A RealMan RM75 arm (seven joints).
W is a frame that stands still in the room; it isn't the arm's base.
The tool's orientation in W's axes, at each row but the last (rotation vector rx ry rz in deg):
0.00, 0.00, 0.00
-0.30, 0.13, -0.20
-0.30, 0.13, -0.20
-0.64, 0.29, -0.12
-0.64, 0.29, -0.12
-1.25, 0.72, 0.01
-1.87, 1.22, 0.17
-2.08, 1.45, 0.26
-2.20, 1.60, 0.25
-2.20, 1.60, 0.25
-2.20, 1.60, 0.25
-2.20, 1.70, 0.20
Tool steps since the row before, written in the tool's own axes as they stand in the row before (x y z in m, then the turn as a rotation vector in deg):
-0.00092, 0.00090, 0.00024, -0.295, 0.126, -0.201
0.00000, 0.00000, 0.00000, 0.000, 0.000, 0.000
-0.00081, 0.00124, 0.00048, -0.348, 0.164, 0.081
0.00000, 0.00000, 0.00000, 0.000, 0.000, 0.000
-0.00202, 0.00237, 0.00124, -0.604, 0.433, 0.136
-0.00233, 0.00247, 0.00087, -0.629, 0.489, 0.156
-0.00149, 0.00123, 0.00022, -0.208, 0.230, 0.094
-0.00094, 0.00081, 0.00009, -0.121, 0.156, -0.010
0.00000, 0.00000, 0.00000, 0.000, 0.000, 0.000
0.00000, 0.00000, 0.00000, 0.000, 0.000, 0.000
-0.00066, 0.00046, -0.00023, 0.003, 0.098, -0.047
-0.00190, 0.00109, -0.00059, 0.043, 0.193, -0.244
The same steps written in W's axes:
-0.00092, 0.00090, 0.00024, -0.295, 0.126, -0.201
0.00000, 0.00000, 0.00000, 0.000, 0.000, 0.000
-0.00080, 0.00125, 0.00048, -0.347, 0.166, 0.081
0.00000, 0.00000, 0.00000, 0.000, 0.000, 0.000
-0.00201, 0.00239, 0.00122, -0.602, 0.436, 0.134
-0.00232, 0.00249, 0.00085, -0.627, 0.492, 0.153
-0.00149, 0.00123, 0.00021, -0.207, 0.232, 0.091
-0.00094, 0.00081, 0.00008, -0.122, 0.155, -0.013
0.00000, 0.00000, 0.00000, 0.000, 0.000, 0.000
0.00000, 0.00000, 0.00000, 0.000, 0.000, 0.000
-0.00067, 0.00045, -0.00023, 0.001, 0.096, -0.051
-0.00192, 0.00106, -0.00057, 0.035, 0.184, -0.252

